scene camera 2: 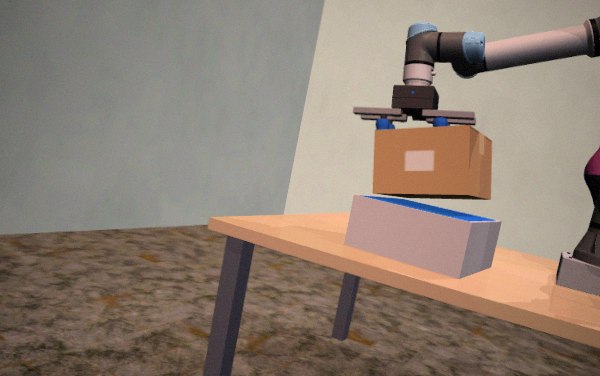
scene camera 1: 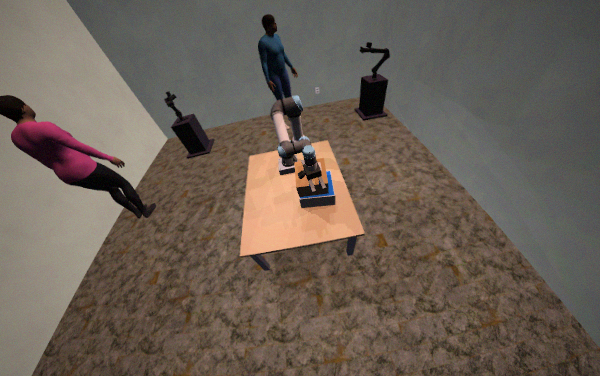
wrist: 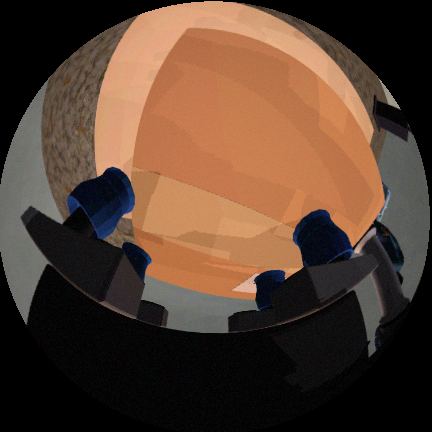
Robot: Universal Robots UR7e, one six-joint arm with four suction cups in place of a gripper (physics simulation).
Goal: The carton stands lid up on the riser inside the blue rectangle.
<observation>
My suction head (wrist: 105, 198) holds a brown carton (scene camera 2: 448, 162), which touches nothing else. A grey riser (scene camera 2: 456, 244) rests on the table.
The brown carton is seen too in the wrist view (wrist: 237, 141). The wrist view misses the grey riser, which is hidden by the brown carton.
</observation>
